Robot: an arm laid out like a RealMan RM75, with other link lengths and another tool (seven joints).
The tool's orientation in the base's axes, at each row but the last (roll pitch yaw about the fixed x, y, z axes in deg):
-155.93 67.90 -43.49
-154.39 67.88 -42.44
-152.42 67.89 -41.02
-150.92 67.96 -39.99
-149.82 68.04 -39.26
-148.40 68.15 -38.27
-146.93 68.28 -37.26
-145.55 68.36 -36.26
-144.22 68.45 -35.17
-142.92 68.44 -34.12
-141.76 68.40 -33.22
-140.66 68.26 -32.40
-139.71 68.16 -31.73
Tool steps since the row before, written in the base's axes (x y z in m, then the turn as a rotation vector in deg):
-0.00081 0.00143 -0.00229 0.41 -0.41 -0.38
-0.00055 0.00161 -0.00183 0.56 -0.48 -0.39
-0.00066 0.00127 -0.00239 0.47 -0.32 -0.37
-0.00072 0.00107 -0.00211 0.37 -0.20 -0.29
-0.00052 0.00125 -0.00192 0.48 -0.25 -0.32
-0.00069 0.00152 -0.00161 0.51 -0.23 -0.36
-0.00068 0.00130 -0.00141 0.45 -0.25 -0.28
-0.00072 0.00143 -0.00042 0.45 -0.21 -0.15
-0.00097 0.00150 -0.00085 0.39 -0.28 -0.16
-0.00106 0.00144 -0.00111 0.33 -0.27 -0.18
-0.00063 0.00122 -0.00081 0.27 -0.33 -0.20
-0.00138 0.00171 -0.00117 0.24 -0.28 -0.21
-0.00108 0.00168 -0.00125 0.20 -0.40 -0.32
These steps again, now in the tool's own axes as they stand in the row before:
0.00153 0.00051 0.00231 0.57 -0.15 -0.37
0.00113 0.00016 0.00222 0.64 -0.25 -0.47
0.00171 0.00052 0.00213 0.56 -0.24 -0.31
0.00149 0.00063 0.00187 0.42 -0.21 -0.20
0.00133 0.00037 0.00190 0.49 -0.28 -0.27
0.00094 0.00038 0.00208 0.54 -0.31 -0.24
0.00082 0.00044 0.00181 0.45 -0.26 -0.27
-0.00014 0.00024 0.00163 0.32 -0.30 -0.27
0.00018 0.00054 0.00189 0.33 -0.22 -0.32
0.00041 0.00071 0.00194 0.32 -0.17 -0.29
0.00031 0.00034 0.00153 0.34 -0.09 -0.32
0.00032 0.00096 0.00228 0.33 -0.07 -0.26
0.00049 0.00073 0.00219 0.44 0.03 -0.33

